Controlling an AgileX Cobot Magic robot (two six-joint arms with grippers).
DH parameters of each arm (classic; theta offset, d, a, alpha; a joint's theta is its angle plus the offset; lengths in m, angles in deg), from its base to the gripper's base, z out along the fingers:
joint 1: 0 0.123 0 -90
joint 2: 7.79 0 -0.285 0
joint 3: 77.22 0 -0.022 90
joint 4: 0 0.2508 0 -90
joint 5: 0 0 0.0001 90
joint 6: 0 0.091 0 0
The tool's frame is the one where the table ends.
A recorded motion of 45 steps. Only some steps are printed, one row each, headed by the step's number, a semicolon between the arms.
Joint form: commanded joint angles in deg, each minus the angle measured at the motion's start. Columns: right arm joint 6, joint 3, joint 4, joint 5, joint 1, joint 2; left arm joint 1, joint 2, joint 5, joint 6, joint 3, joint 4.
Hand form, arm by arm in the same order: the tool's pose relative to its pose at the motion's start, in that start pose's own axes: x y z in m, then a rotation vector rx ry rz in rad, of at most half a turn. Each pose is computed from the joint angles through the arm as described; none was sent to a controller.
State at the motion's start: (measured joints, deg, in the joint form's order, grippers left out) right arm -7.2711 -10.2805 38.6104 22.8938 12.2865 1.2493; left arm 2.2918 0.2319 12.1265 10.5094 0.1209 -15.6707
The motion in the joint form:
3: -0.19 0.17 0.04 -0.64 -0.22 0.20; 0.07 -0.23 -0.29 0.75 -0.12 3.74
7: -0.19 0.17 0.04 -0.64 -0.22 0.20; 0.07 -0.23 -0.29 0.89 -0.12 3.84
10: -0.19 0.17 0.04 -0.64 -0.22 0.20; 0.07 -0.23 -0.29 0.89 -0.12 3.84
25: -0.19 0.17 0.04 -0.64 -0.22 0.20; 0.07 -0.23 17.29 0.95 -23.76 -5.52
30: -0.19 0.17 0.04 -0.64 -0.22 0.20; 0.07 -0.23 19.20 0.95 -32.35 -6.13
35: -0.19 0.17 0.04 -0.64 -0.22 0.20; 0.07 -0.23 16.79 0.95 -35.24 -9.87
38: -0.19 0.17 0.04 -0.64 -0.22 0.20; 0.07 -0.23 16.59 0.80 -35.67 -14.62
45: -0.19 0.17 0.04 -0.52 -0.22 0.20; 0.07 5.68 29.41 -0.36 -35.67 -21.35
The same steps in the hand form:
3: -0.0003 -0.0009 0.0007 0.0075 -0.0076 -0.0009; -0.0012 0.0013 -0.0005 -0.0152 -0.0086 0.0771
7: -0.0003 -0.0009 0.0007 0.0075 -0.0076 -0.0009; -0.0011 0.0013 -0.0005 -0.0156 -0.0085 0.0812
10: -0.0003 -0.0009 0.0007 0.0075 -0.0076 -0.0009; -0.0011 0.0013 -0.0005 -0.0156 -0.0085 0.0812
25: -0.0003 -0.0009 0.0007 0.0075 -0.0076 -0.0009; -0.1015 -0.0226 -0.0517 0.1341 -0.1245 -0.0251
30: -0.0003 -0.0009 0.0007 0.0075 -0.0076 -0.0009; -0.1382 -0.0288 -0.0806 0.1621 -0.2405 -0.0123
35: -0.0003 -0.0009 0.0007 0.0075 -0.0076 -0.0009; -0.1546 -0.0323 -0.0933 0.1989 -0.3333 -0.0624
38: -0.0003 -0.0009 0.0007 0.0075 -0.0076 -0.0009; -0.1575 -0.0358 -0.0962 0.2505 -0.3458 -0.1303
45: -0.0001 -0.0009 0.0007 0.0073 -0.0055 -0.0008; -0.1448 -0.0477 -0.0726 0.3682 -0.0334 -0.2237

